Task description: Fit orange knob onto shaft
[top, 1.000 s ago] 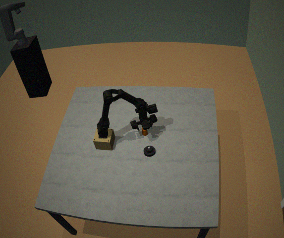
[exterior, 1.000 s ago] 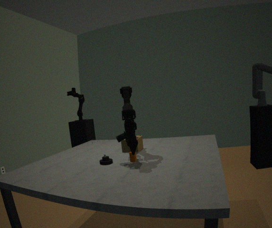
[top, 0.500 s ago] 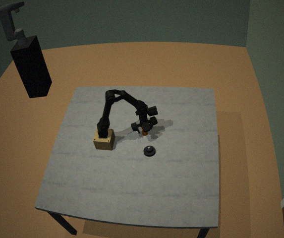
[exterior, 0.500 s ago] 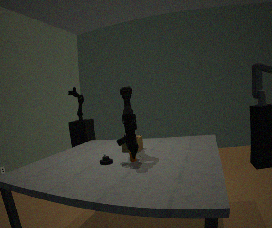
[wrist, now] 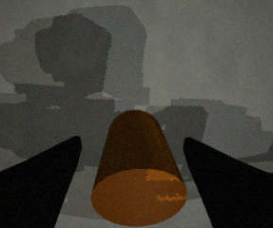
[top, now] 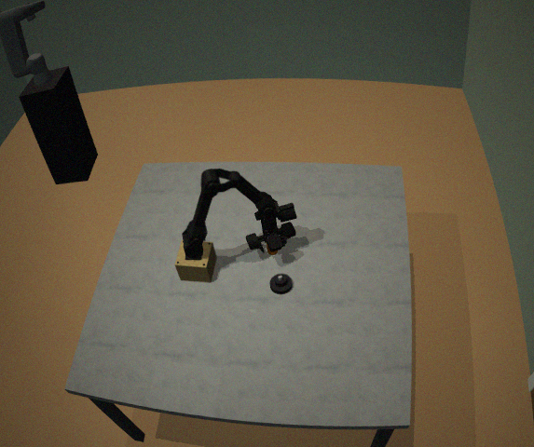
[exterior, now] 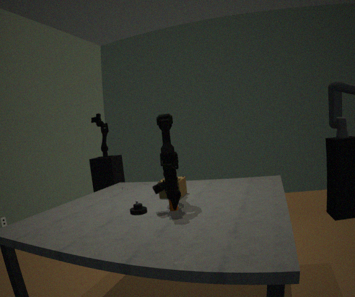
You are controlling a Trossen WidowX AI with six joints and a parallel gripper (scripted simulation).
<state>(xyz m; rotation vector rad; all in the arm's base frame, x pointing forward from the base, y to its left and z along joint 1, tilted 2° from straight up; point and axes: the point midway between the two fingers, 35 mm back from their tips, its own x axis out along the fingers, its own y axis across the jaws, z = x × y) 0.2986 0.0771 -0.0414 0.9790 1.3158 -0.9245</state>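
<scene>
The round pedestal lies 170 mm to the right of my gripper tip, 30 mm ahead of it and 20 mm above it. Round my gripper tip: orange knob (30 mm above).
</scene>
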